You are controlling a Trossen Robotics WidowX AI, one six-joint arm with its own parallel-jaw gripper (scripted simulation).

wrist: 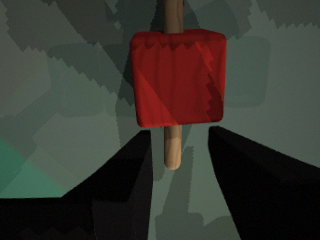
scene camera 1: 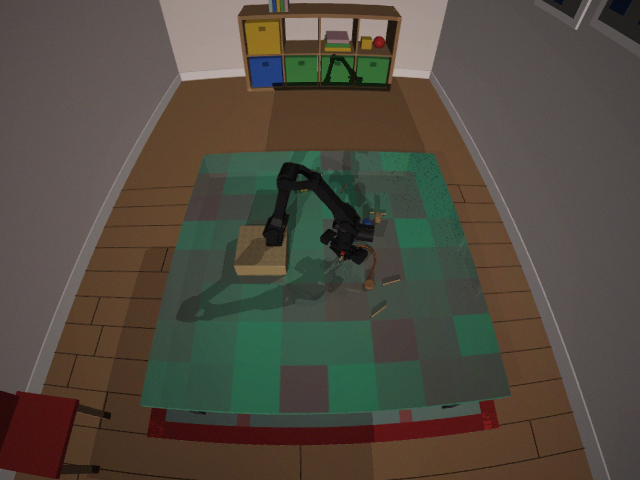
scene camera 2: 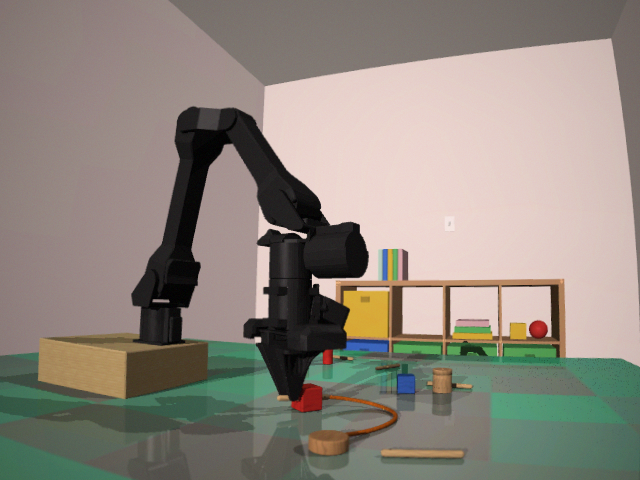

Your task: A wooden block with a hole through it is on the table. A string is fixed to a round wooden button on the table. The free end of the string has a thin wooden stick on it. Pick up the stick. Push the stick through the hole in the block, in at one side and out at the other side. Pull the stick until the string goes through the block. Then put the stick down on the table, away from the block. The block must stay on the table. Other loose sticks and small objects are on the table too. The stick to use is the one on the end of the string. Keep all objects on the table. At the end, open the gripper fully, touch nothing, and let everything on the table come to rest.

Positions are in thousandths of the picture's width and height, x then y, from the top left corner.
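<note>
Scene camera 2 shows my gripper (scene camera 2: 451,830). Visible in the wrist view: my gripper (wrist: 561,577) and a red block (wrist: 561,327). Scene camera 1 also shows my gripper (scene camera 1: 535,539).
</note>
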